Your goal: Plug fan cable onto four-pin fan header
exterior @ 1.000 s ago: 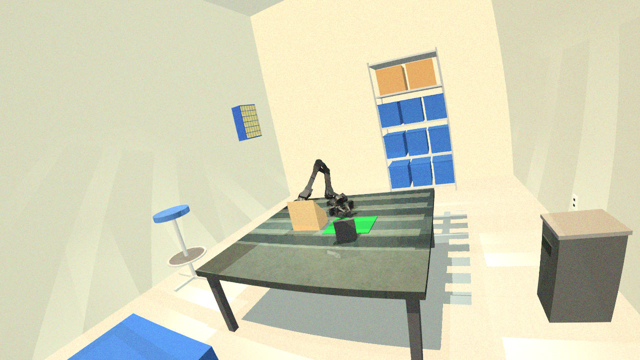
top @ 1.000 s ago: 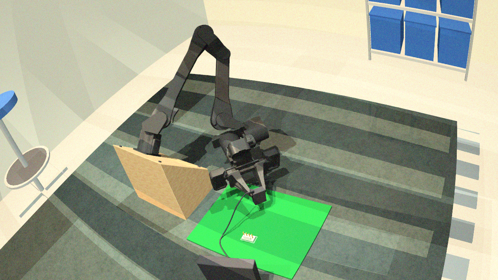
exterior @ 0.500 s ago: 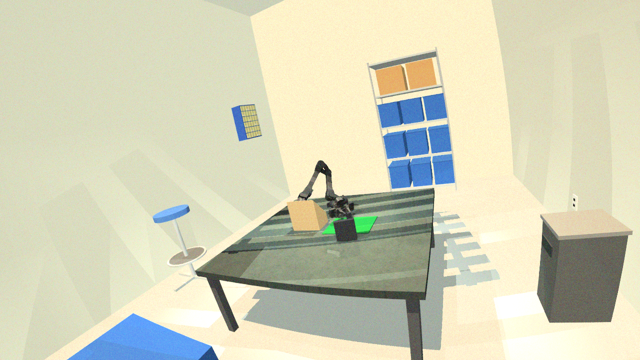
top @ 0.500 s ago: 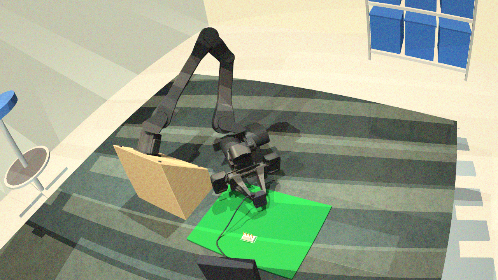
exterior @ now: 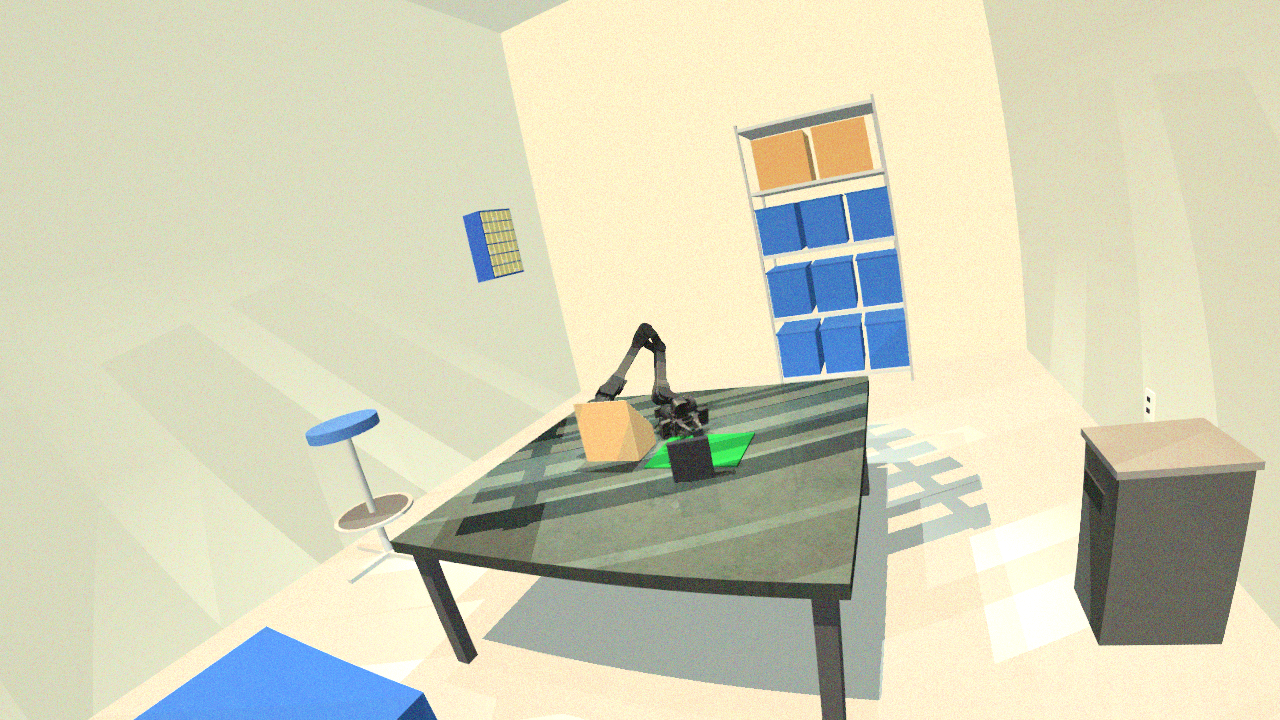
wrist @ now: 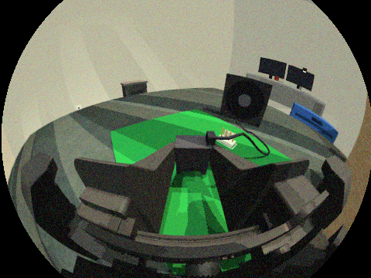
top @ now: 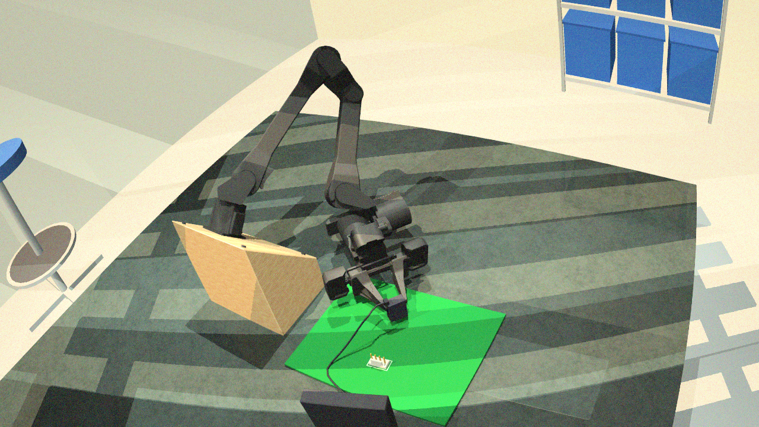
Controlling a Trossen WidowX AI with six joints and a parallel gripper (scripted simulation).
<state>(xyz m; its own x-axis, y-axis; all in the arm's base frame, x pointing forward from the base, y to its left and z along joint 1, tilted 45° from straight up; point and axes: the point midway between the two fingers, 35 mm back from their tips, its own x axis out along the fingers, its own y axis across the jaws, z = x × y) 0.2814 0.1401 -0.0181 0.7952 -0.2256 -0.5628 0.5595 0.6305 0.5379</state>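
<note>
Now: gripper tip 20 mm short of the green board, 50 mm to the left of it and 60 mm above it. The rest, counted from my gripper tip: dark fan 70 mm ahead, 220 mm to the right, 10 mm above; fan plug 10 mm below; white four-pin header 20 mm ahead, 90 mm to the right, 50 mm below.
</note>
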